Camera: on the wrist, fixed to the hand. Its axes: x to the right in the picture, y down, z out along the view.
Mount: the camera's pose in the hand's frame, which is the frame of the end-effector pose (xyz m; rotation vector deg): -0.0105 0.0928 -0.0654 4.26 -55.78 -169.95
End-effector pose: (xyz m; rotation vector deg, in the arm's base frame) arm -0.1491 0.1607 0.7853 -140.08 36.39 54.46
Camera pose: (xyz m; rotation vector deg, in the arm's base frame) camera -0.1745 0.0536 0.8150 -16.37 -128.83 9.30
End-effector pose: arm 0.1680 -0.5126 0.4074 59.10 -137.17 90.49
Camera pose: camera 0.1042 -0.4305 0.3606 142.88 48.85 -19.81
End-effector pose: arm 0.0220 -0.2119 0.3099 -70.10 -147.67 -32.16
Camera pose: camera 0.1039 -0.1940 0.3871 -110.05 63.34 -5.48
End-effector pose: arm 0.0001 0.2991 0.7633 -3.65 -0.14 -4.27
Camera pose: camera -0.0035 0.3881 0.6921 -2.31 60.67 166.33
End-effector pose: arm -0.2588 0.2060 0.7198 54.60 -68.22 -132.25
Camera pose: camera -0.2030 0.1220 0.7730 -18.12 -28.27 33.04
